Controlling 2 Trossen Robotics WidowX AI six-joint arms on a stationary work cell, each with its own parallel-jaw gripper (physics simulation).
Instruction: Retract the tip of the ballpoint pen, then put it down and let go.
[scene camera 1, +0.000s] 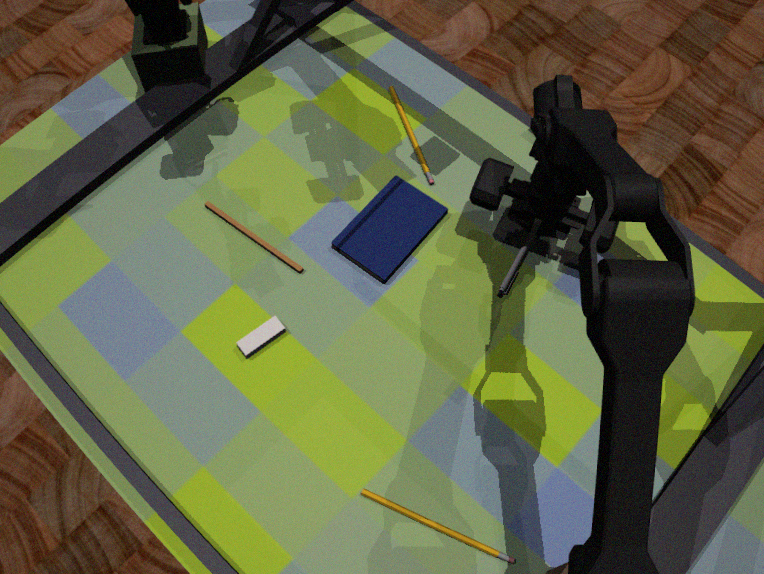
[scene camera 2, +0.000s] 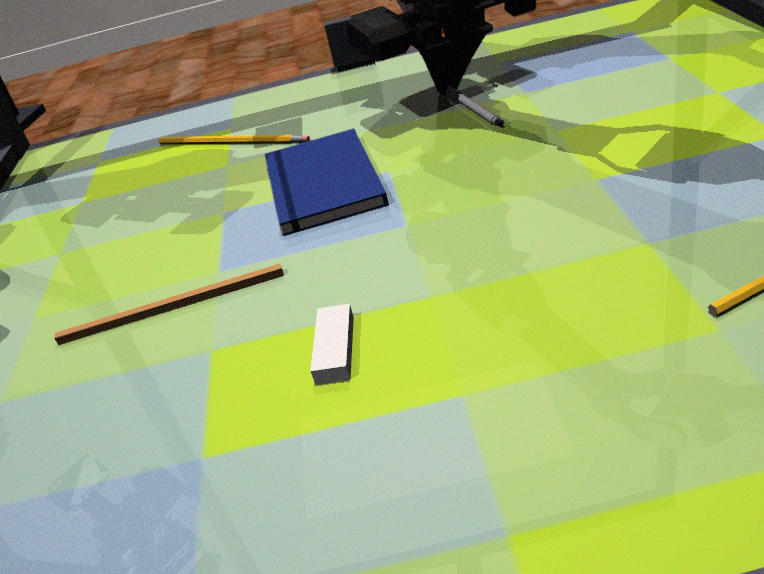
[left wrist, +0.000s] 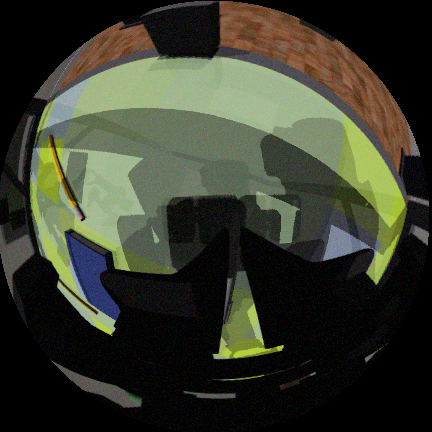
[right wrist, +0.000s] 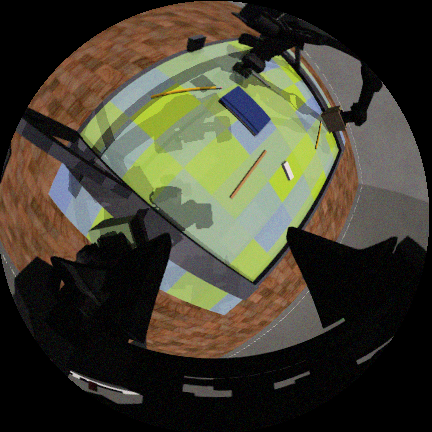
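Where they show: left gripper, fingertip midpoint: (scene camera 1: 533, 231) (scene camera 2: 447, 91) (left wrist: 233, 233) (right wrist: 242, 66); right gripper, fingertip midpoint: (scene camera 1: 182, 18) (right wrist: 230, 236); left arm's base, origin of the base link: (right wrist: 342, 117); right arm's base, origin of the base link: (right wrist: 114, 250).
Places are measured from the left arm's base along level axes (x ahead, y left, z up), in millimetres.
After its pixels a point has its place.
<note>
The grey ballpoint pen (scene camera 1: 515, 268) @(x 307, y -334, z -97 mm) (scene camera 2: 478, 109) @(x 311, y -326, z -97 mm) (left wrist: 230, 292) @(x 310, y -353, z -97 mm) lies at a slant on or very close to the table, with one end sticking out from my left fingers. My left gripper (scene camera 2: 449, 92) @(x 323, y -402, z -104 mm) (left wrist: 233, 233) @(x 323, y -402, z -104 mm) points down and is shut on the pen near its other end, which the fingers hide. The pen is also small at the top of the right wrist view. Whether its writing tip is out cannot be told. My right gripper (right wrist: 230, 236) @(x 764, y -226, z 138 mm) is open and empty, away from the pen, beyond the dark frame bar.
A blue notebook (scene camera 1: 390, 229) @(x 468, y -270, z -92 mm) (scene camera 2: 327, 178) @(x 468, y -258, z -92 mm) lies near the pen. A yellow pencil (scene camera 1: 410, 134) @(x 553, y -416, z -98 mm) is behind it. A brown stick (scene camera 1: 253, 236) @(x 602, y -144, z -97 mm), a white eraser (scene camera 1: 261, 336) @(x 489, y -47, z -92 mm) and another yellow pencil (scene camera 1: 437, 526) @(x 178, y -9, z -97 mm) lie farther off. A dark frame bar (scene camera 1: 92, 148) @(x 889, y -90, z -84 mm) edges the table.
</note>
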